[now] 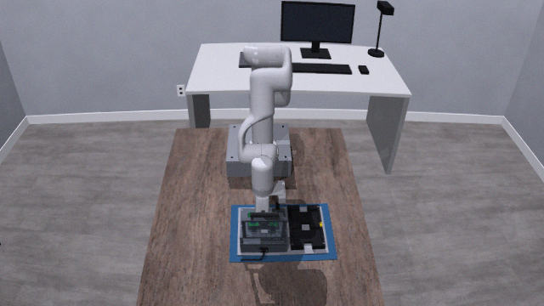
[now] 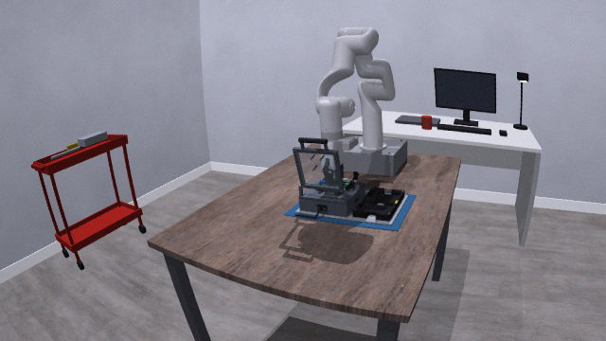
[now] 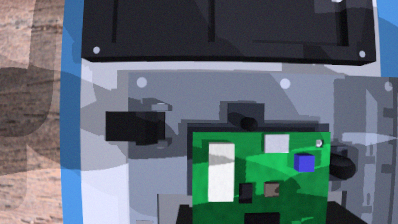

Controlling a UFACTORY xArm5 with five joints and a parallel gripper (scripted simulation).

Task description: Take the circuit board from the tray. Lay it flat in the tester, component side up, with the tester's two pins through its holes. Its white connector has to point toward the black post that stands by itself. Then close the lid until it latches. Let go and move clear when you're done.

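The green circuit board lies right at my hand. The rest, counted from my hand: clear lid (120 mm ahead, 100 mm above); grey tester (30 mm ahead, 40 mm to the left, 30 mm above).
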